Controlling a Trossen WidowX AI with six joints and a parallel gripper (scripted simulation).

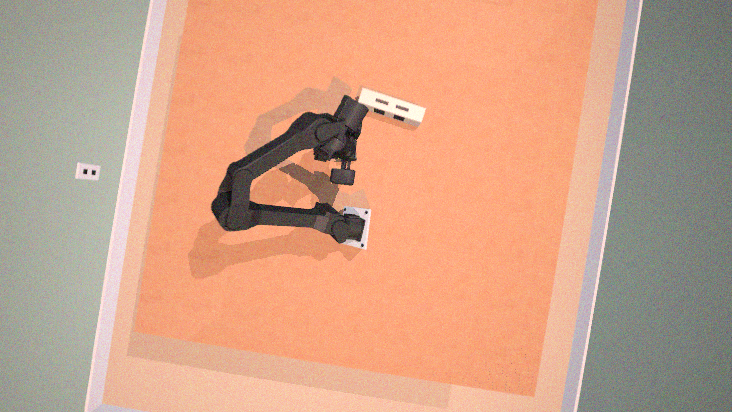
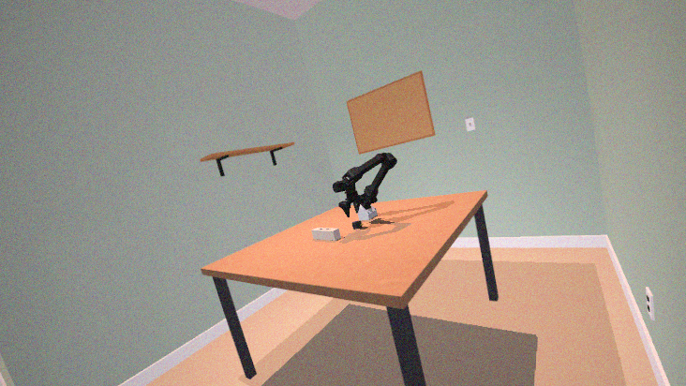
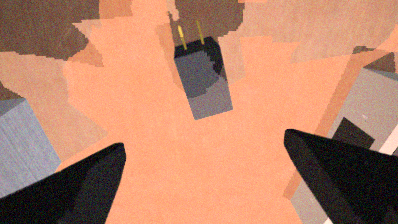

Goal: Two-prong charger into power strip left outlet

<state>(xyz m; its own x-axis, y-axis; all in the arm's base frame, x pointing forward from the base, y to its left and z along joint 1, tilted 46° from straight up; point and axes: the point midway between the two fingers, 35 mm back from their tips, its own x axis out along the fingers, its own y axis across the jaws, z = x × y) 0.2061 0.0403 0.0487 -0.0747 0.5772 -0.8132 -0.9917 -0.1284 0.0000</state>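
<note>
Now: the black two-prong charger 30 mm to the left of my gripper tip and 60 mm below it.
</note>
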